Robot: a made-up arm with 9 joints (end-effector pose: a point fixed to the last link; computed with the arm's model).
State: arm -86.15 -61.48 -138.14 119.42 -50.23 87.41 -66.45 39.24 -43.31
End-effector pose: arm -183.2 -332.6 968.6 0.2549 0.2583 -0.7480 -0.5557
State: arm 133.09 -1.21 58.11 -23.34 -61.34 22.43 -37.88 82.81 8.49
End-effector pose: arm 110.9 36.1 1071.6 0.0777 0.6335 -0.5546 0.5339
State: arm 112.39 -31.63 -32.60 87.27 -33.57 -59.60 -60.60 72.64 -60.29
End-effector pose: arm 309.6 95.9 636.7 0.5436 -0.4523 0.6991 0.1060
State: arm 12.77 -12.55 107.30 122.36 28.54 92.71 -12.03 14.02 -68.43
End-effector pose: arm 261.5 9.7 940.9 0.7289 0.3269 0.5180 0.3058
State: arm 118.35 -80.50 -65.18 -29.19 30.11 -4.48 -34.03 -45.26 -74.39
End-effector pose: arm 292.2 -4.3 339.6 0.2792 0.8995 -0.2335 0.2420
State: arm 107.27 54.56 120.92 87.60 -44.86 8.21 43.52 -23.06 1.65
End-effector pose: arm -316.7 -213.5 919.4 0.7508 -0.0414 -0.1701 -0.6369
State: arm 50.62 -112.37 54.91 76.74 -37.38 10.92 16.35 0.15 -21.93
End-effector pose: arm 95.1 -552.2 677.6 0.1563 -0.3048 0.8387 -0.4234
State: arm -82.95 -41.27 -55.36 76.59 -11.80 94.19 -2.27 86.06 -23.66
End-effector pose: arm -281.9 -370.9 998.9 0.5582 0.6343 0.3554 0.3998
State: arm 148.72 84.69 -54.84 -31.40 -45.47 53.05 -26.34 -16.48 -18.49
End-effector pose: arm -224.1 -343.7 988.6 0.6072 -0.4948 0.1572 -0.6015
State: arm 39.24 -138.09 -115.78 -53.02 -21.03 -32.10 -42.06 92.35 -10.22
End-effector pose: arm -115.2 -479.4 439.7 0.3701 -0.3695 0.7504 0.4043
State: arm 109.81 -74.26 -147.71 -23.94 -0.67 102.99 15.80 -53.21 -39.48
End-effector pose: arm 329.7 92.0 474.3 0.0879 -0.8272 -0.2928 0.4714
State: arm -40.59 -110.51 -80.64 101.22 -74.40 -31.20 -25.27 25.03 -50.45
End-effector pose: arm -305.7 -396.1 656.8 0.7268 0.5449 0.1725 -0.3809
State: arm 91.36 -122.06 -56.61 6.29 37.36 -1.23 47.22 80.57 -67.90
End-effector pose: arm 260.1 -238.4 287.2 0.5067 0.0083 0.3423 -0.7912
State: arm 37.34 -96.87 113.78 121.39 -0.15 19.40 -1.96 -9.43 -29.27
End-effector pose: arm 262.4 -475.4 736.1 0.2237 0.6422 -0.1574 0.7161
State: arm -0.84 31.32 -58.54 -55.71 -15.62 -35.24 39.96 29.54 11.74
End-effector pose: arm 428.2 -51.1 695.5 0.5988 0.1000 -0.2052 0.7677
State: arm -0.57 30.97 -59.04 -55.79 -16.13 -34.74 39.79 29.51 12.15
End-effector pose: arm 428.8 -51.2 696.0 0.5999 0.1066 -0.2108 0.7644
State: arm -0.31 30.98 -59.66 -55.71 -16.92 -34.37 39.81 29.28 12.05
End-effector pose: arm 429.1 -49.7 694.8 0.6014 0.1066 -0.2175 0.7613
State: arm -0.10 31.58 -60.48 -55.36 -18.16 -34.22 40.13 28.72 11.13
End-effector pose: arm 428.9 -45.6 691.2 0.6039 0.0957 -0.2253 0.7585
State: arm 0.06 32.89 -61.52 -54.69 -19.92 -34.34 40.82 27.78 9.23
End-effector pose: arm 428.0 -38.5 684.3 0.6068 0.0718 -0.2344 0.7561
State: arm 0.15 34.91 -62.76 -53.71 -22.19 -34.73 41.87 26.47 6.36
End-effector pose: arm 426.2 -28.4 674.2 0.6088 0.0345 -0.2446 0.7539
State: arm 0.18 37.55 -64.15 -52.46 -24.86 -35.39 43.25 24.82 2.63
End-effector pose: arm 423.3 -16.2 661.2 0.6074 -0.0149 -0.2554 0.7521
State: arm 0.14 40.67 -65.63 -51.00 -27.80 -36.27 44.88 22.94 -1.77
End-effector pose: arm 419.2 -2.9 645.7 0.6002 -0.0735 -0.2667 0.7505
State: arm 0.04 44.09 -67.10 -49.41 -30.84 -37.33 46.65 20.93 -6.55
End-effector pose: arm 414.1 10.5 628.7 0.5854 -0.1372 -0.2776 0.7493
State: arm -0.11 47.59 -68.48 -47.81 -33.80 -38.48 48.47 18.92 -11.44
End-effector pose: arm 408.4 22.9 611.4 0.5625 -0.2013 -0.2887 0.7481
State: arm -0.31 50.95 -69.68 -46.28 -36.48 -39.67 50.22 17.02 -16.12
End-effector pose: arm 402.5 33.5 595.0 0.5332 -0.2610 -0.2989 0.7472
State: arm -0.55 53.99 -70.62 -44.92 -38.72 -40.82 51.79 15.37 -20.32
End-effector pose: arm 397.0 42.0 580.6 0.5004 -0.3123 -0.3078 0.7466
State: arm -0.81 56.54 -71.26 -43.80 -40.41 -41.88 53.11 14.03 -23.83
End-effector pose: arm 392.3 48.2 569.0 0.4680 -0.3530 -0.3150 0.7464
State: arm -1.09 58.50 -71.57 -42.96 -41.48 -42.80 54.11 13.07 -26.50
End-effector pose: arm 388.9 52.2 560.6 0.4399 -0.3823 -0.3197 0.7470
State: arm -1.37 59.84 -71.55 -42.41 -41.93 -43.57 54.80 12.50 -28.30
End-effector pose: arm 386.7 54.3 555.4 0.4184 -0.4011 -0.3217 0.7487
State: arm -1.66 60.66 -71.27 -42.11 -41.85 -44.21 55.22 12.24 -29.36
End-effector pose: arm 385.8 54.9 552.9 0.4035 -0.4115 -0.3211 0.7515
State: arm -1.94 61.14 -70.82 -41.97 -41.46 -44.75 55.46 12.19 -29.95
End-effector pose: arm 385.5 54.6 552.0 0.3933 -0.4168 -0.3190 0.7549
